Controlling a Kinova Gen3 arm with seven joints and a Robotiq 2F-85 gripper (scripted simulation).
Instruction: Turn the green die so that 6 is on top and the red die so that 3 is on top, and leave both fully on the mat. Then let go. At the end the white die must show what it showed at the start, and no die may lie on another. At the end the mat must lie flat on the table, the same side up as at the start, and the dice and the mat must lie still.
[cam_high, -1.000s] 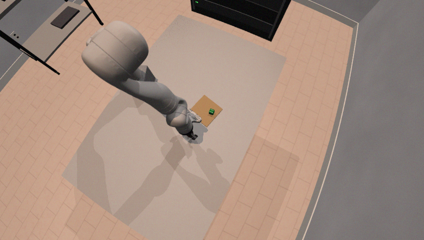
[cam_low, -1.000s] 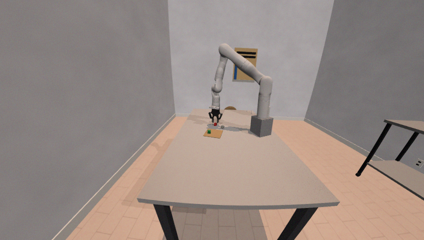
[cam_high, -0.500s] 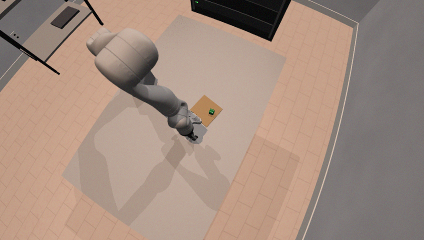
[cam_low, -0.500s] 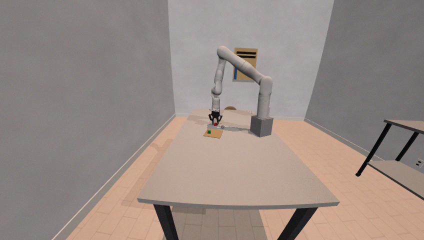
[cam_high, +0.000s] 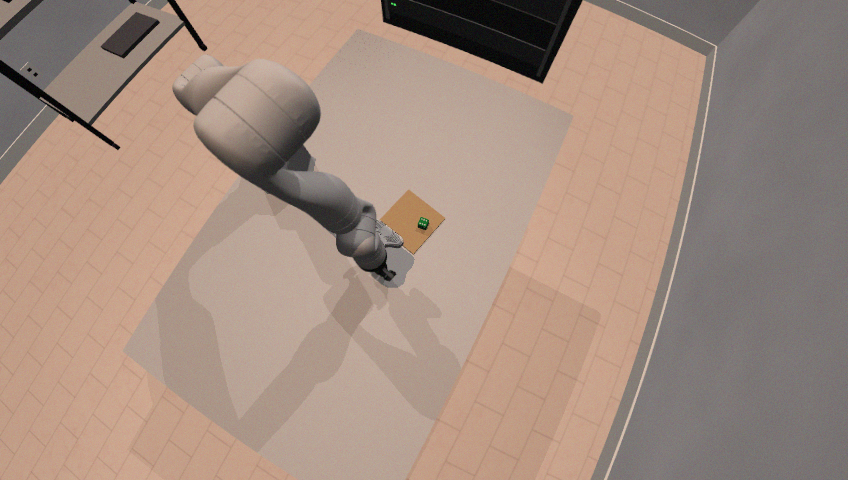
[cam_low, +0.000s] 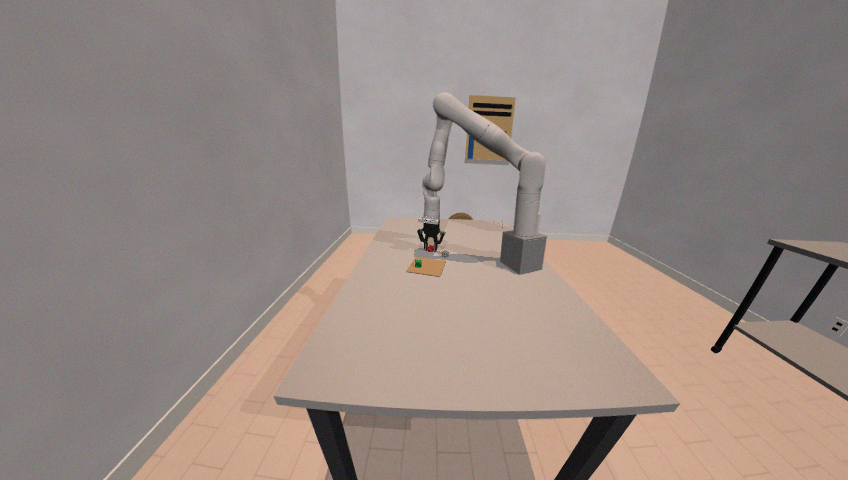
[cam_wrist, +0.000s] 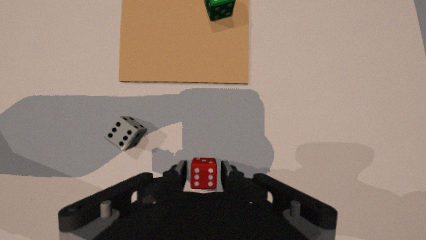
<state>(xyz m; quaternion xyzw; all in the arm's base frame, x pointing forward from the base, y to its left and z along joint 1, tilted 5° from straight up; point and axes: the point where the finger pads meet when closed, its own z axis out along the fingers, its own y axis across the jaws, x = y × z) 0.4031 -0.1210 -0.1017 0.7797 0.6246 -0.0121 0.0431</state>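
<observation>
The red die is 10 mm below my hand. Also, from my hand: white die: 70 mm behind, 60 mm to the left, 10 mm below; then green die: 170 mm to the left, 50 mm ahead; then tan mat: 170 mm to the left, 20 mm below, 10 mm ahead.
</observation>
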